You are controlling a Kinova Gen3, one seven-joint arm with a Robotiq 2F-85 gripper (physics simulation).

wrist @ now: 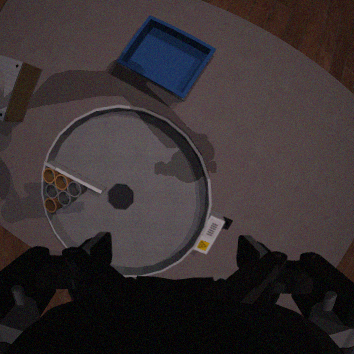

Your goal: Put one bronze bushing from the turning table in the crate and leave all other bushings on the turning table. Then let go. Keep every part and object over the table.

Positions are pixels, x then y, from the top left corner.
Scene:
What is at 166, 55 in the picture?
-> A blue crate.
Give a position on a grey turning table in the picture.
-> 147, 184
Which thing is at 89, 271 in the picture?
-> The gripper.

